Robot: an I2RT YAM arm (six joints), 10 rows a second.
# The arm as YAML. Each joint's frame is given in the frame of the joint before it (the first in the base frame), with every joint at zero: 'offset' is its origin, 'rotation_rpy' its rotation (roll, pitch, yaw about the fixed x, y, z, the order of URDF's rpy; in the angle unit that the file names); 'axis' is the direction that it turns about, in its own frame. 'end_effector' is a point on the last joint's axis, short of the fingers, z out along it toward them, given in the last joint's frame.
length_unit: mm
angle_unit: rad
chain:
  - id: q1
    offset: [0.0, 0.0, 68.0]
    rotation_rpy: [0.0, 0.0, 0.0]
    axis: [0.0, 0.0, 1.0]
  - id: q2
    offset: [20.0, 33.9, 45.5]
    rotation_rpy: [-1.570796, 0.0, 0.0]
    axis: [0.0, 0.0, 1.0]
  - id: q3
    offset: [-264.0, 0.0, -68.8]
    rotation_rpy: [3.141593, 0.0, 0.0]
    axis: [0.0, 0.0, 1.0]
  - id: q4
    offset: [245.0, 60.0, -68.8]
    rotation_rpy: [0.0, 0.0, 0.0]
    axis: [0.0, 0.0, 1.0]
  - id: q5
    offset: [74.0, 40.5, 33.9]
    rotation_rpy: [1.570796, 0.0, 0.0]
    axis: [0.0, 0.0, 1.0]
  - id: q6
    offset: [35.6, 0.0, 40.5]
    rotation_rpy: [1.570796, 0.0, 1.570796]
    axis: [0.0, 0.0, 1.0]
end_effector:
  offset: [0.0, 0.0, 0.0]
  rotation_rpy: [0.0, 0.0, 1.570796]
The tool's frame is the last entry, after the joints.
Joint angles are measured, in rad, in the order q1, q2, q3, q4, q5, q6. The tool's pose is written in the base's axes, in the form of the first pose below.
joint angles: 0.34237, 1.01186, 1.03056, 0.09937, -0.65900, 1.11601
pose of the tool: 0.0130 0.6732 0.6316 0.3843 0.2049 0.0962 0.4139
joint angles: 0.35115, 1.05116, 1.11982, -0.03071, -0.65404, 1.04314
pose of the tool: 0.0051 0.6964 0.6088 0.3800 0.2098 0.0999 0.4232
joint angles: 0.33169, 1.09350, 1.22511, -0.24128, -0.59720, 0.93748
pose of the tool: 0.0250 0.7380 0.5545 0.3837 0.2171 0.0960 0.4283
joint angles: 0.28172, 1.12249, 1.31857, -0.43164, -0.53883, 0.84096
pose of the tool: 0.0505 0.7731 0.4946 0.3939 0.2215 0.0831 0.4336
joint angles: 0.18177, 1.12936, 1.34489, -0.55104, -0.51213, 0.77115
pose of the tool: 0.0887 0.7973 0.4404 0.4031 0.2259 0.0593 0.4286
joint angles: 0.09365, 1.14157, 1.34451, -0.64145, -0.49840, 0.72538
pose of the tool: 0.1283 0.8185 0.3979 0.3940 0.2307 0.0388 0.4170
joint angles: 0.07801, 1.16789, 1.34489, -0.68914, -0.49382, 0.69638
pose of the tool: 0.1371 0.8348 0.3802 0.3737 0.2369 0.0354 0.4069
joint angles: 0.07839, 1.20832, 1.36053, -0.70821, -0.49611, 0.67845
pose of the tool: 0.1364 0.8447 0.3734 0.3584 0.2468 0.0364 0.4012
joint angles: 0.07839, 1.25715, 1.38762, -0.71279, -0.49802, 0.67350
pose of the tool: 0.1384 0.8500 0.3706 0.3480 0.2595 0.0374 0.3981
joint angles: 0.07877, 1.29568, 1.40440, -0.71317, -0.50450, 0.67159
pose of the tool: 0.1396 0.8540 0.3705 0.3376 0.2697 0.0385 0.3940
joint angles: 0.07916, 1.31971, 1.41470, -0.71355, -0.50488, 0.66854
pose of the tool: 0.1404 0.8568 0.3687 0.3321 0.2761 0.0392 0.3912
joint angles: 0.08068, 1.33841, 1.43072, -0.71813, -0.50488, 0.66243
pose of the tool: 0.1384 0.8586 0.3672 0.3299 0.2805 0.0400 0.3911
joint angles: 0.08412, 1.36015, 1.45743, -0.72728, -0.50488, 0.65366
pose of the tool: 0.1338 0.8602 0.3659 0.3291 0.2853 0.0413 0.3932
